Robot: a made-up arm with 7 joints. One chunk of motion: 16 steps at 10 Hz.
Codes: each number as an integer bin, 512 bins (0 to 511) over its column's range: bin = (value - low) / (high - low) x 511, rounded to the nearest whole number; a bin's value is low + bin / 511 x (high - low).
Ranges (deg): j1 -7..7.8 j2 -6.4..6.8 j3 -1.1..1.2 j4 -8.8..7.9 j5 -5.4..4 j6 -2.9..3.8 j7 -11.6..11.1
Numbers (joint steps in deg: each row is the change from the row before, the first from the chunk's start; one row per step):
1: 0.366 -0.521 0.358 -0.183 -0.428 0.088 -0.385
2: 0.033 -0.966 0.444 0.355 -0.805 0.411 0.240
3: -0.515 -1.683 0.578 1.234 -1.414 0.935 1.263
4: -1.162 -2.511 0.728 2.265 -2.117 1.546 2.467
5: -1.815 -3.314 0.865 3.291 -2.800 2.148 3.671
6: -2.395 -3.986 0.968 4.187 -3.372 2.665 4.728
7: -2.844 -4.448 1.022 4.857 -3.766 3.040 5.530
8: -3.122 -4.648 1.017 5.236 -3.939 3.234 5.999
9: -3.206 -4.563 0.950 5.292 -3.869 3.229 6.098
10: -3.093 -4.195 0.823 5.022 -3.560 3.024 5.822
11: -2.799 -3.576 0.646 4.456 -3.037 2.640 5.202
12: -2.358 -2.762 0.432 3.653 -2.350 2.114 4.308
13: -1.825 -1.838 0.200 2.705 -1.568 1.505 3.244
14: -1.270 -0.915 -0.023 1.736 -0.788 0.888 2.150
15: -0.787 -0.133 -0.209 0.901 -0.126 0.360 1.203
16: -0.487 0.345 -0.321 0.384 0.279 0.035 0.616
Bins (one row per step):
1: 254 228 324 264 270 228 252
2: 243 210 343 280 250 253 267
3: 224 183 373 307 217 292 290
4: 202 151 406 339 178 339 317
5: 179 119 437 370 141 385 344
6: 159 93 459 397 110 424 368
7: 143 76 471 418 89 453 386
8: 134 68 470 429 79 468 396
9: 131 71 455 431 83 467 398
10: 135 85 427 423 100 452 392
11: 145 109 388 406 128 423 378
12: 160 141 340 381 166 382 358
13: 179 177 289 352 208 336 334
14: 198 212 239 322 251 289 310
15: 215 243 198 297 287 249 288
16: 225 261 173 281 309 224 275

